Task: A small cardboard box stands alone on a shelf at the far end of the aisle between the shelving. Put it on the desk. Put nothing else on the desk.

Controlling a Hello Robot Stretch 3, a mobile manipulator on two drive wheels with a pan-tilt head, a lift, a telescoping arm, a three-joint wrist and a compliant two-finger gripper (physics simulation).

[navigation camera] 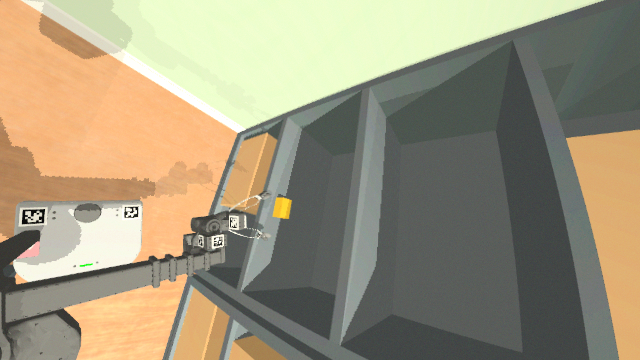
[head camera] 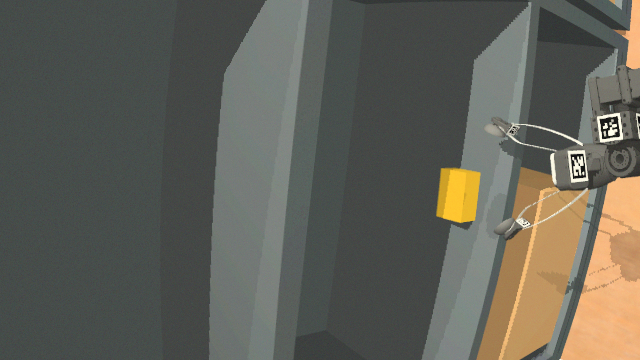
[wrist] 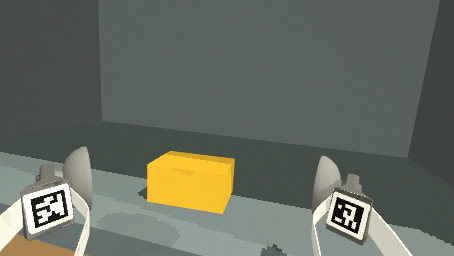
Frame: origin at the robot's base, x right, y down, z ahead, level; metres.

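Seen in the pictures: gripper, fingertip midpoint: [navigation camera: 269,214] [head camera: 491,179]; robot's base at its link origin: [navigation camera: 88,211].
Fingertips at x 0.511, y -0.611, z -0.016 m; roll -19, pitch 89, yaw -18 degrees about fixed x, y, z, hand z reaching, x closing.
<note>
Offsets run from my fingertips to a thing's top centre. Level surfaces: height alone.
The small box, yellow-orange {dx +0.117, dy +0.031, dz +0.019 m} [head camera: 457,195] [navigation camera: 282,208] [wrist: 190,184], stands alone on a grey shelf board {dy +0.076 m} [head camera: 495,85] [navigation camera: 289,150] [wrist: 280,225], near its front edge. My gripper [head camera: 499,178] [navigation camera: 266,215] [wrist: 207,172] is open and empty, at the front of that shelf bay. Its fingertips are short of the box, which lies farther in. In the wrist view the box shows between the two fingers, nearer the left one. The head and navigation views are tilted sideways. The desk does not show in these views.
A large brown carton {dx +0.249, dy +0.264, dz +0.195 m} [head camera: 555,240] [navigation camera: 245,170] sits in the bay below. Another shelf board [head camera: 285,150] [navigation camera: 361,200] is above the box. Upright side panels bound the bay. The robot's white base [navigation camera: 107,245] is on the wooden floor, near a pale green wall [navigation camera: 250,50].
</note>
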